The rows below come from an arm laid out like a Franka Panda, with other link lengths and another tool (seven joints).
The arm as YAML. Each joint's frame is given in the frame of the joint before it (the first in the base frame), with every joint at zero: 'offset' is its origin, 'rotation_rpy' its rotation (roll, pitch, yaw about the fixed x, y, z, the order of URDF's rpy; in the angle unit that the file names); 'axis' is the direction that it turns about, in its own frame. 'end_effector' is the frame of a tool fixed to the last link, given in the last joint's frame.
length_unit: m
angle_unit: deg
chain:
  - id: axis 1
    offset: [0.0, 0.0, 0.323]
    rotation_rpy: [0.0, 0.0, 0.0]
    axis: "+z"
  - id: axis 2
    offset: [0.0, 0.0, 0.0]
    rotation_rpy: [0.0, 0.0, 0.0]
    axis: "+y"
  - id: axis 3
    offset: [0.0, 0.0, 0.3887]
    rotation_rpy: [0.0, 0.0, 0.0]
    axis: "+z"
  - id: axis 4
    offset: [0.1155, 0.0, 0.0]
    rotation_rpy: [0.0, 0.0, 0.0]
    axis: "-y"
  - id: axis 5
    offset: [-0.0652, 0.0, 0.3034]
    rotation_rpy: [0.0, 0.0, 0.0]
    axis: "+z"
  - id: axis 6
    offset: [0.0, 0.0, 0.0]
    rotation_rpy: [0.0, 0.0, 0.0]
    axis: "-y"
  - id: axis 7
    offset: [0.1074, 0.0, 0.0]
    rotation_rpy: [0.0, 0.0, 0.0]
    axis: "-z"
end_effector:
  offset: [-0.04, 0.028, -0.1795]
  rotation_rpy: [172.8, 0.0, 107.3]
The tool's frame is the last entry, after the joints.
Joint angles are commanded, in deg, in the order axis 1, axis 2, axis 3, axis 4, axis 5, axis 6, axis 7. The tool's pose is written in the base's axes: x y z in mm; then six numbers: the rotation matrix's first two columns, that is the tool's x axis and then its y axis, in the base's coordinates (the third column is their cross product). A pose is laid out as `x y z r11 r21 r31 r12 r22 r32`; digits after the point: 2 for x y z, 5 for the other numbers.
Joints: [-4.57 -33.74 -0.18 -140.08 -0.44 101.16 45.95]
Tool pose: 275.56 24.11 499.55 0.54626 0.83623 -0.04823 0.83749 -0.54427 0.04888
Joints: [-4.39 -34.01 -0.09 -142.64 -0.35 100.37 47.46]
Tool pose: 263.61 26.86 482.29 0.56137 0.82403 -0.07643 0.82658 -0.56280 0.00324
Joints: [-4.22 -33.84 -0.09 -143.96 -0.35 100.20 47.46]
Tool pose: 258.07 28.05 472.58 0.55650 0.82588 -0.09076 0.82798 -0.56032 -0.02190
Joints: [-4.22 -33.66 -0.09 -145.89 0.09 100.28 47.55]
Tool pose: 250.88 29.84 459.70 0.55667 0.82441 -0.10230 0.82422 -0.56349 -0.05600
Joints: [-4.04 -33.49 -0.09 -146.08 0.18 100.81 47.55]
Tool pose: 252.22 30.77 458.38 0.55491 0.82593 -0.09959 0.82580 -0.56135 -0.05416
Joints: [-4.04 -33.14 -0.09 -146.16 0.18 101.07 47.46]
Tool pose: 253.50 30.67 456.64 0.55335 0.82683 -0.10079 0.82649 -0.56006 -0.05687
